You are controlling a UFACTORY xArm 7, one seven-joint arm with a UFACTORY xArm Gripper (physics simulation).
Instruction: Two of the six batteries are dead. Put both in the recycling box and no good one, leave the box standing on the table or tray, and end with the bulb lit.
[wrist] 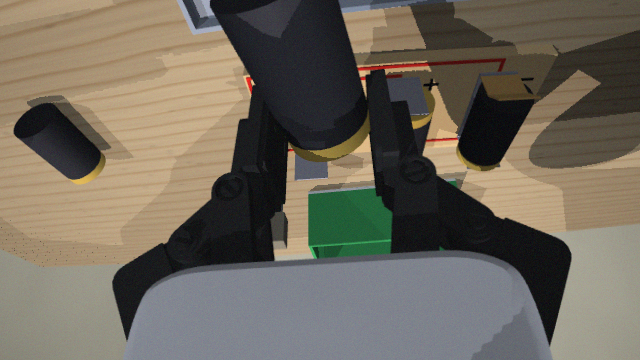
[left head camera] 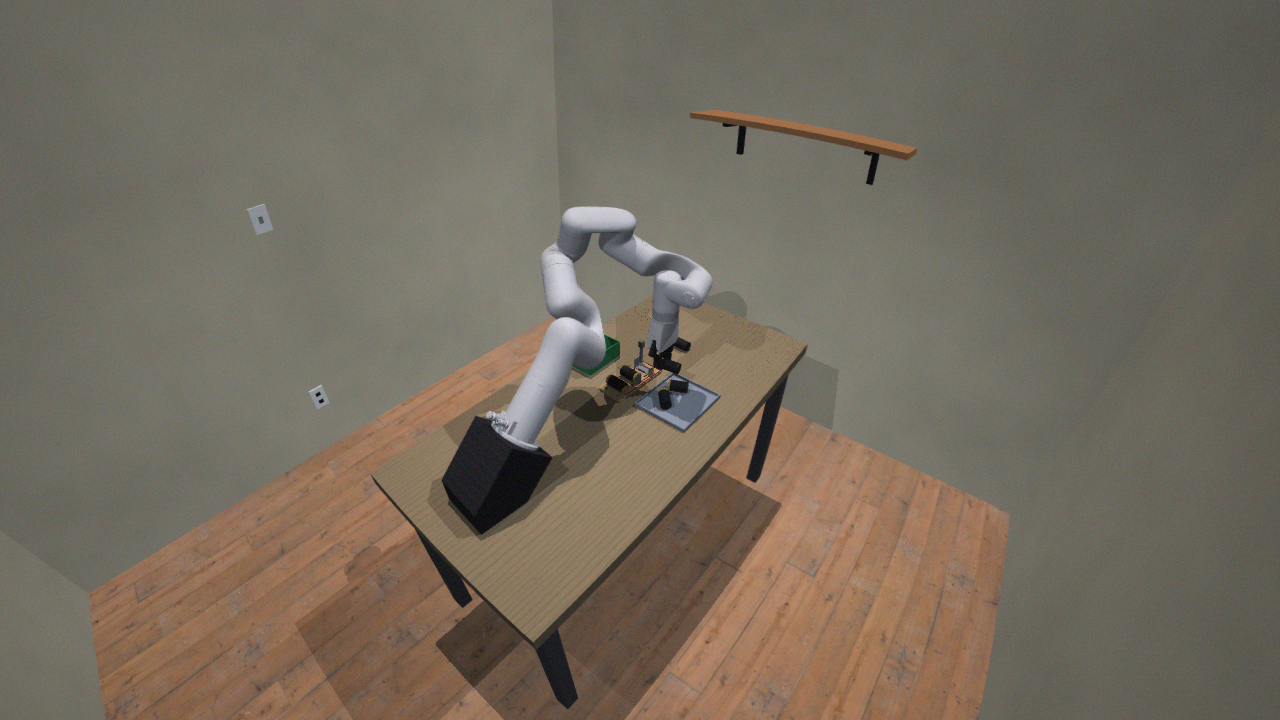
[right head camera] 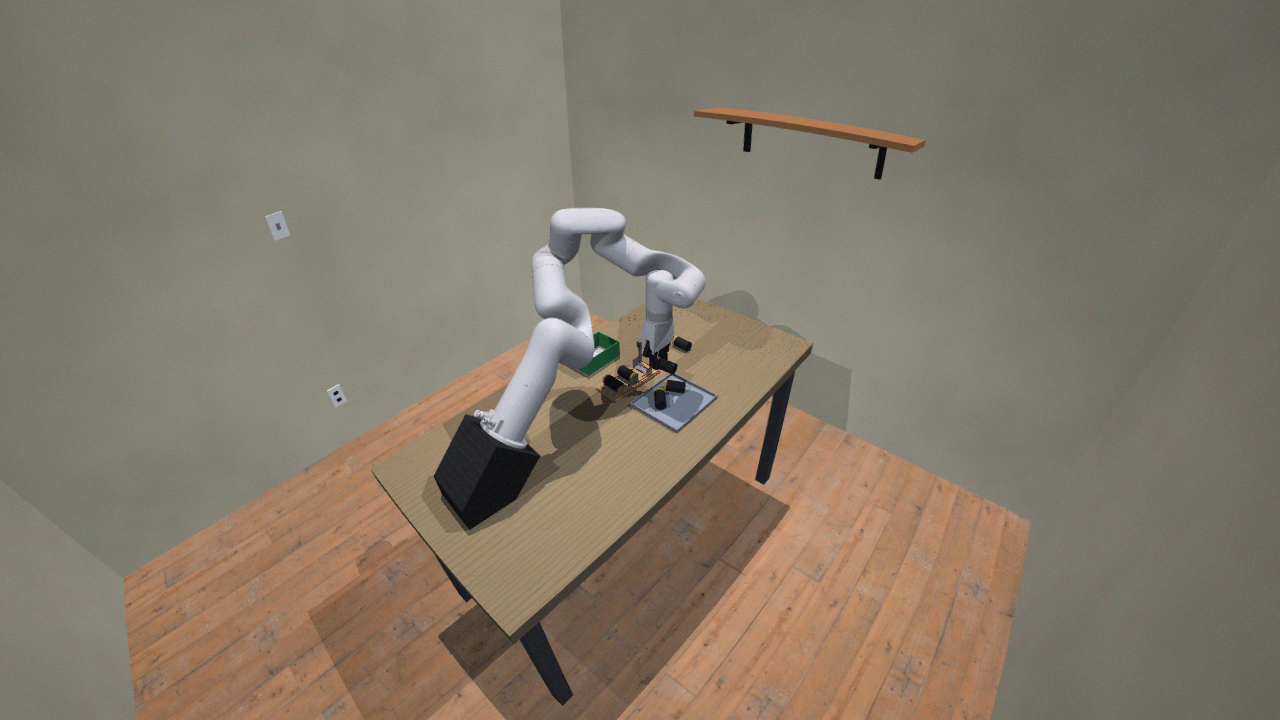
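Seen in the pictures: gripper, fingertip midpoint: (wrist: 323,102) (left head camera: 662,365) (right head camera: 658,365); arm's base at its link origin: (left head camera: 514,436) (right head camera: 503,435).
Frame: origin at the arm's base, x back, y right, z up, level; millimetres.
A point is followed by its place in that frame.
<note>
My gripper (left head camera: 661,360) @[x -528, y -69, z -64 mm] (right head camera: 659,360) @[x -528, y -69, z -64 mm] (wrist: 323,102) @[x -528, y -69, z -64 mm] is shut on a black battery with a gold end (wrist: 310,65) @[x -536, y -32, z -40 mm], held tilted above the circuit board (wrist: 525,55) @[x -397, y -87, z -135 mm]. Two batteries are seated in the board, one (wrist: 495,120) @[x -416, y -112, z -102 mm] at its right and one (wrist: 421,132) @[x -460, y -125, z -100 mm] partly hidden by a finger. Two batteries (left head camera: 665,399) @[x -466, y 22, z -108 mm] (left head camera: 678,385) @[x -544, y -8, z -112 mm] lie on the grey-blue tray (left head camera: 684,415) @[x -490, y 82, z -142 mm] (right head camera: 682,417) @[x -493, y 93, z -141 mm]. Another battery (left head camera: 682,344) @[x -713, y -170, z -118 mm] (right head camera: 682,343) @[x -713, y -174, z -116 mm] (wrist: 57,142) @[x -713, y -170, z -117 mm] lies on the table beyond the gripper. The green recycling box (left head camera: 597,362) (right head camera: 602,360) @[x -440, y -257, z -117 mm] (wrist: 345,215) @[x -486, y -267, z -114 mm] stands behind the board. I cannot make out the bulb.
A thin upright lever (left head camera: 640,352) @[x -545, y -195, z -94 mm] rises at the board beside the gripper. The tray's rim (wrist: 192,20) @[x -597, y -80, z -134 mm] shows at the top of the wrist view. The arm's black base (left head camera: 492,474) @[x 96, y 78, z 2 mm] (right head camera: 483,470) @[x 86, y 89, z 9 mm] stands at the table's near end. A wooden shelf (left head camera: 805,129) is on the wall.
</note>
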